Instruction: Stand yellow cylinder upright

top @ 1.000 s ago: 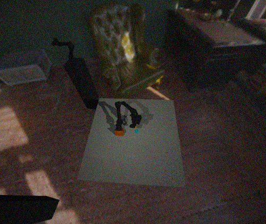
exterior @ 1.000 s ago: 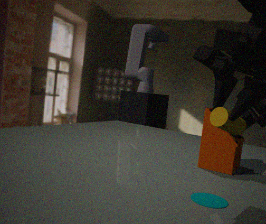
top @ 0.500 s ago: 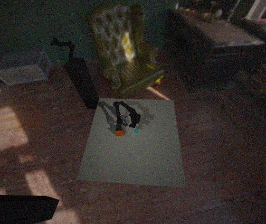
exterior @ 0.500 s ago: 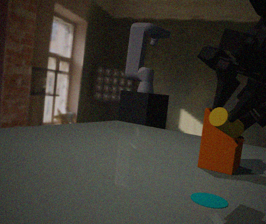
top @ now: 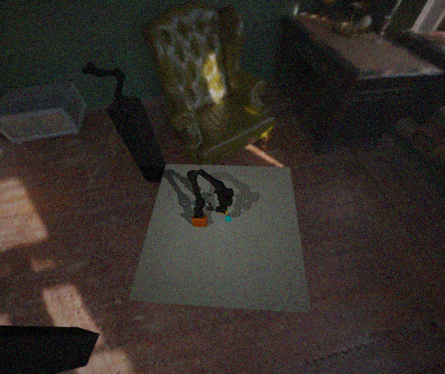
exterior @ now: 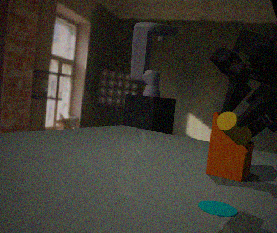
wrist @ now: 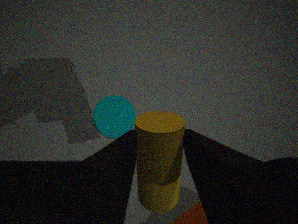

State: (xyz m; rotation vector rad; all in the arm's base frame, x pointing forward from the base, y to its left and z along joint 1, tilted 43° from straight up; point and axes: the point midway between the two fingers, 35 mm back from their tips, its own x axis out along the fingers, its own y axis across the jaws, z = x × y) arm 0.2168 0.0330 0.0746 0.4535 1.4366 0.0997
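Right now my gripper tip is 14 cm above the cyan circle, 2 cm short of it and 1 cm to the right of it. Also, from my gripper tip: yellow tall cylinder (2 cm behind, 1 cm below).
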